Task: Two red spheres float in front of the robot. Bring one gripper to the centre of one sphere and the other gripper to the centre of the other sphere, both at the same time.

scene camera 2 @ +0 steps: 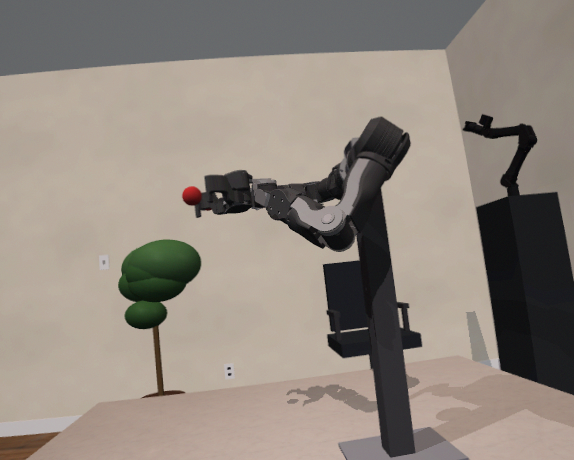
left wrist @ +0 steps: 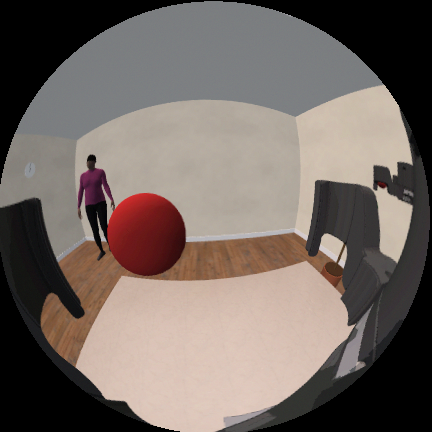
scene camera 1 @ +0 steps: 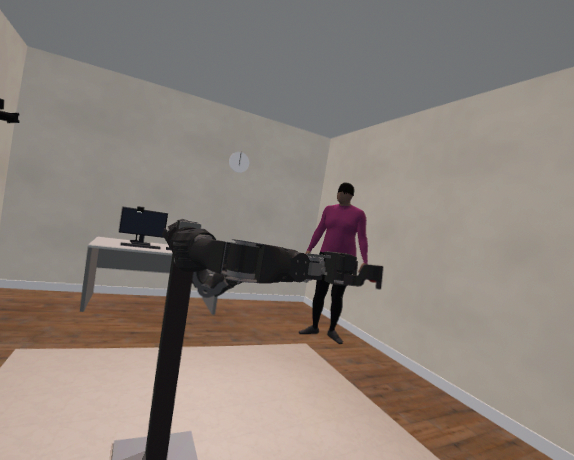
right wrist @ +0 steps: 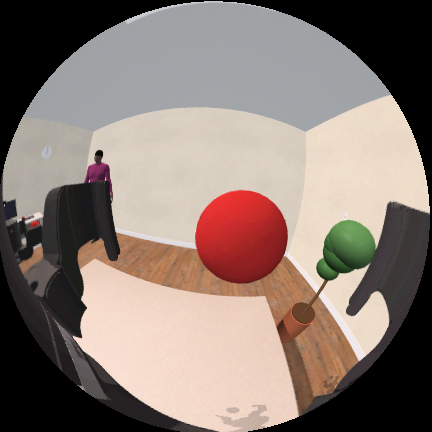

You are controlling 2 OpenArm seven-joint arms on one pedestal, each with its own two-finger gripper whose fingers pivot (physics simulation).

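In the left wrist view, one red sphere floats between the spread fingers of my left gripper, nearer the left finger and above the line between the fingertips. In scene camera 2 a red sphere shows at the finger ends of the nearer gripper. In the right wrist view, the other red sphere floats between the spread fingers of my right gripper, about midway sideways and above the fingertip line. Both grippers are open and hold nothing. In scene camera 1 a small red speck shows behind a finger; the rest is hidden.
A person in a purple top stands beyond the arms. A potted plant stands to the right. A desk with a monitor is behind. A black chair stands beyond the pedestal.
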